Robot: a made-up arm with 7 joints. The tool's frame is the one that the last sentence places.
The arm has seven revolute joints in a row. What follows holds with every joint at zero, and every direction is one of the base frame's.
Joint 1 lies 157.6 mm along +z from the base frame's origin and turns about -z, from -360 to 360 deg.
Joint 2 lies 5.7 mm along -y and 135.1 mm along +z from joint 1 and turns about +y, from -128.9 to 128.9 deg.
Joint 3 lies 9.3 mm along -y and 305.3 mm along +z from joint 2 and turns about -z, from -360 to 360 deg.
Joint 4 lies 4.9 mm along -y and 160.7 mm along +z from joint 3 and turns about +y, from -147.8 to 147.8 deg.
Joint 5 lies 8.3 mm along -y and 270.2 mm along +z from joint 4 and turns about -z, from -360 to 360 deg.
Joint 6 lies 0.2 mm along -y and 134.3 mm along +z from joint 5 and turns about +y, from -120.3 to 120.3 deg.
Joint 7 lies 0.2 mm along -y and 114.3 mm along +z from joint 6 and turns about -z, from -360 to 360 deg.
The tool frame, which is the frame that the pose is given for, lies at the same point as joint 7; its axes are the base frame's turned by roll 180, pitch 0 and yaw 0 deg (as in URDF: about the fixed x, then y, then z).
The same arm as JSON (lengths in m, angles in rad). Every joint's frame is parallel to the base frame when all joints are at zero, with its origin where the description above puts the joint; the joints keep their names.
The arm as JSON. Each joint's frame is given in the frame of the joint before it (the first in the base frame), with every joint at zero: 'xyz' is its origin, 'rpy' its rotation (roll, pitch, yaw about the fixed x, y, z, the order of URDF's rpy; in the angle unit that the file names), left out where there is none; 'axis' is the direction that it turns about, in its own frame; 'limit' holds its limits. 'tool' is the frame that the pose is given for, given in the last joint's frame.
{"units": {"length": "m", "angle": "rad"}, "joints": [
  {"name": "joint 1", "type": "revolute", "origin": {"xyz": [0.0, 0.0, 0.1576]}, "axis": [0.0, 0.0, -1.0], "limit": {"lower": -6.2832, "upper": 6.2832}},
  {"name": "joint 2", "type": "revolute", "origin": {"xyz": [0.0, -0.0057, 0.1351]}, "axis": [0.0, 1.0, 0.0], "limit": {"lower": -2.2497, "upper": 2.2497}},
  {"name": "joint 3", "type": "revolute", "origin": {"xyz": [0.0, -0.0093, 0.3053]}, "axis": [0.0, 0.0, -1.0], "limit": {"lower": -6.2832, "upper": 6.2832}},
  {"name": "joint 4", "type": "revolute", "origin": {"xyz": [0.0, -0.0049, 0.1607]}, "axis": [0.0, 1.0, 0.0], "limit": {"lower": -2.5796, "upper": 2.5796}},
  {"name": "joint 5", "type": "revolute", "origin": {"xyz": [0.0, -0.0083, 0.2702]}, "axis": [0.0, 0.0, -1.0], "limit": {"lower": -6.2832, "upper": 6.2832}},
  {"name": "joint 6", "type": "revolute", "origin": {"xyz": [0.0, -0.0002, 0.1343]}, "axis": [0.0, 1.0, 0.0], "limit": {"lower": -2.0996, "upper": 2.0996}},
  {"name": "joint 7", "type": "revolute", "origin": {"xyz": [0.0, -0.0002, 0.1143]}, "axis": [0.0, 0.0, -1.0], "limit": {"lower": -6.2832, "upper": 6.2832}}
], "tool": {"origin": {"xyz": [0.0, 0.0, 0.0], "rpy": [3.1416, 0.0, 0.0]}}}

